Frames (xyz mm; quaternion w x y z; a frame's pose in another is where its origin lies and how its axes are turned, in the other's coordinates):
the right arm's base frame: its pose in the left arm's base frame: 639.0 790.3 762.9 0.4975 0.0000 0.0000 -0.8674
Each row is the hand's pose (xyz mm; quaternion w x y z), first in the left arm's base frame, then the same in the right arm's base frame.
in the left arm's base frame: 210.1 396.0 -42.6 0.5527 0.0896 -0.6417 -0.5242
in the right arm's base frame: 556.9 -171.1 -805.5 0.7297 0.6012 -0.2415 0.2186
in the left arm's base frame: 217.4 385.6 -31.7 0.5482 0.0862 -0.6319 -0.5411
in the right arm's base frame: 562.2 -159.6 -794.6 0.7421 0.5910 -0.2396 0.2063
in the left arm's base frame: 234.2 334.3 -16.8 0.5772 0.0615 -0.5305 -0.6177
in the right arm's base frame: 598.0 -119.2 -779.7 0.8230 0.4908 -0.2106 0.1934
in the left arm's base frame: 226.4 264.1 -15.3 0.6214 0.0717 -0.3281 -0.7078
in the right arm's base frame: 662.5 -90.4 -778.2 0.9232 0.3203 -0.1010 0.1869
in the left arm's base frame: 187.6 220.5 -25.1 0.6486 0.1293 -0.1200 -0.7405
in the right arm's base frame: 719.8 -101.9 -788.0 0.9650 0.1684 0.0525 0.1942
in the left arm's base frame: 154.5 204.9 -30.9 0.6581 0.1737 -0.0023 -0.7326
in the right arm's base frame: 749.9 -122.6 -793.8 0.9629 0.0884 0.1495 0.2064
